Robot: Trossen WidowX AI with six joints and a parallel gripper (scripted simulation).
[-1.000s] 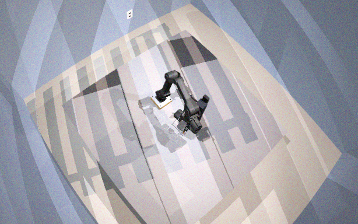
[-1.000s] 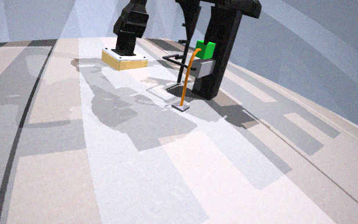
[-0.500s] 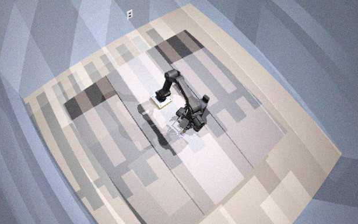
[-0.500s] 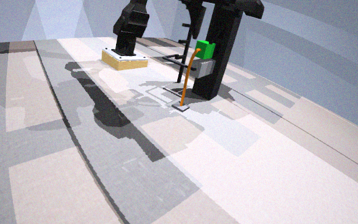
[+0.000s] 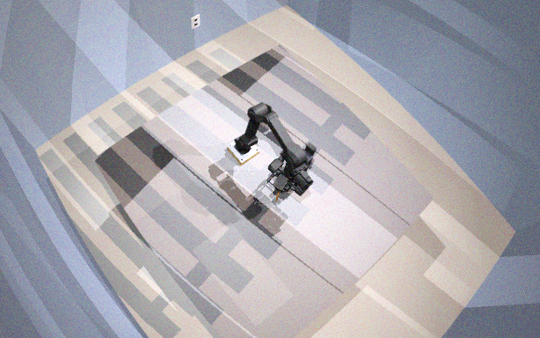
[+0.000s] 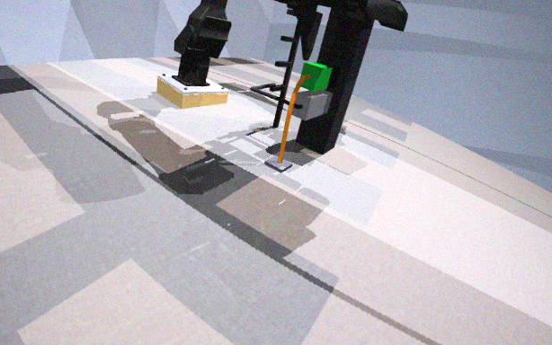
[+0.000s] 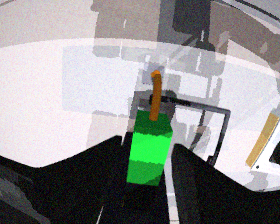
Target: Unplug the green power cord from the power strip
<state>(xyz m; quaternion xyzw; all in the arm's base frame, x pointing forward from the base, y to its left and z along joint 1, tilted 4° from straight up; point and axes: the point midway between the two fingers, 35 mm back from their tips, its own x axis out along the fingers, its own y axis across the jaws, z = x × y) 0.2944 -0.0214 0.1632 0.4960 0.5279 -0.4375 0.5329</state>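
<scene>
Right now the green plug is 30 mm to the left of my gripper tip, 10 mm below it and 10 mm behind it. From my gripper tip the other things lie so: grey plate 150 mm below, 30 mm to the right; then black ladder-like rack 100 mm behind, 80 mm to the left.
</scene>
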